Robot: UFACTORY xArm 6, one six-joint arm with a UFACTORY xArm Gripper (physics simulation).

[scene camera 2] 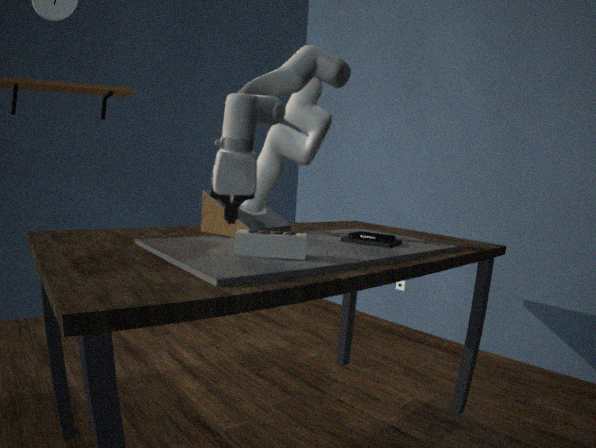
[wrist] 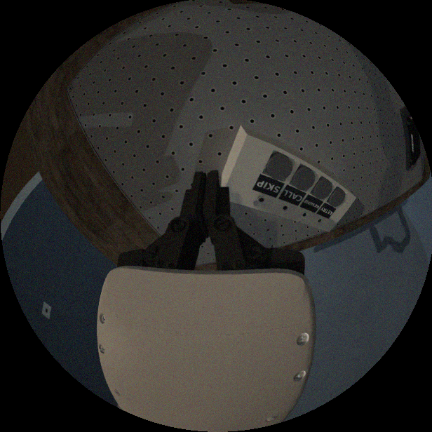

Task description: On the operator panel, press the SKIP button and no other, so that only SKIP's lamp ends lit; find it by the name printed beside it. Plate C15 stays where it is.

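Frame: origin at the arm's base, x ahead, y left, z up, level; millimetres.
Seen in the pictures: gripper, fingertip midpoint: [scene camera 2: 230, 222]; arm's base, origin of the base link: [scene camera 2: 249, 206].
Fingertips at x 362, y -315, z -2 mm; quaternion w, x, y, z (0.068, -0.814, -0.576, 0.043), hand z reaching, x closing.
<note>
Pixels of each thing's middle, then the offset from my fingertips to it. Level surfaces: height alone.
- operator panel, body centre: [scene camera 2: 270, 243] dx +60, dy +80, dz -46 mm
- black plate, body centre: [scene camera 2: 372, 236] dx +38, dy +502, dz -55 mm
- grey pegboard, its level: dz -73 mm
- wooden table, its level: dz -86 mm
The operator panel [scene camera 2: 270, 245] [wrist: 244, 165] is a pale box on the pegboard. In the wrist view it has a row of round grey buttons. The SKIP button [wrist: 279, 165] is at the left end, beside its black SKIP label [wrist: 268, 186]; CALL is the neighbouring label. The SKIP lamp [wrist: 261, 199] is a small dark dot, and the other lamps look dark too. My gripper [scene camera 2: 230, 220] [wrist: 209, 185] is shut and empty, above the board, off the panel's SKIP end and not over the buttons. A black plate [scene camera 2: 371, 239] [wrist: 412, 142] lies farther right; its print is unreadable.
The grey pegboard [scene camera 2: 200, 265] [wrist: 235, 75] lies on the wooden table [scene camera 2: 95, 280] [wrist: 65, 135]. A tan upright block [scene camera 2: 214, 217] stands behind the gripper in the scene view, close to the arm's base. A wall shelf [scene camera 2: 60, 86] hangs at the far left.
</note>
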